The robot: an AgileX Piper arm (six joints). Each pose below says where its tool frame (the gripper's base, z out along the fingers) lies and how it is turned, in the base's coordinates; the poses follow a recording.
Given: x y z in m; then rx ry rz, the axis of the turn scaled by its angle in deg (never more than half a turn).
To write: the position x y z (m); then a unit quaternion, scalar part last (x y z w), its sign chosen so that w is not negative. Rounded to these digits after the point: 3 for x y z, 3 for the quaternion.
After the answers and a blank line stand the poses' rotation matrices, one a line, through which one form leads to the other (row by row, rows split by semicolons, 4 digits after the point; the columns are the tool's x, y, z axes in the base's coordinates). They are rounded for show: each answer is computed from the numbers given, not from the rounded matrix.
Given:
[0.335 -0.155 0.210 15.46 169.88 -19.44]
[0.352 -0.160 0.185 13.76 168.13 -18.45]
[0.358 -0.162 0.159 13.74 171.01 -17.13]
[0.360 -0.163 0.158 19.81 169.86 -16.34]
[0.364 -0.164 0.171 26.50 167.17 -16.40]
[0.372 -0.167 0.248 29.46 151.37 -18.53]
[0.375 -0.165 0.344 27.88 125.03 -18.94]
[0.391 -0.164 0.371 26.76 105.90 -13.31]
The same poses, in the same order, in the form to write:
[0.335 -0.155 0.210 0.090 0.987 -0.113 0.072]
[0.352 -0.160 0.185 0.081 0.987 -0.108 0.090]
[0.358 -0.162 0.159 0.080 0.990 -0.099 0.066]
[0.360 -0.163 0.158 0.115 0.986 -0.095 0.072]
[0.364 -0.164 0.171 0.155 0.979 -0.096 0.087]
[0.372 -0.167 0.248 0.185 0.952 -0.117 0.214]
[0.375 -0.165 0.344 0.195 0.873 -0.132 0.427]
[0.391 -0.164 0.371 0.199 0.789 -0.099 0.573]

-0.9734 0.1936 0.1228; 0.1609 0.9584 -0.2359; -0.1634 -0.2099 -0.9640
-0.9708 0.1788 0.1597; 0.1399 0.9635 -0.2282; -0.1947 -0.1992 -0.9604
-0.9786 0.1705 0.1152; 0.1443 0.9677 -0.2067; -0.1467 -0.1857 -0.9716
-0.9633 0.2405 0.1194; 0.2133 0.9555 -0.2036; -0.1630 -0.1707 -0.9718
-0.9368 0.3208 0.1400; 0.2874 0.9333 -0.2151; -0.1997 -0.1613 -0.9665
-0.8400 0.4026 0.3638; 0.3030 0.9042 -0.3011; -0.4501 -0.1427 -0.8815
-0.5602 0.4530 0.6936; 0.2272 0.8892 -0.3972; -0.7966 -0.0649 -0.6010
-0.2632 0.4279 0.8647; 0.2006 0.9010 -0.3848; -0.9437 0.0722 -0.3230

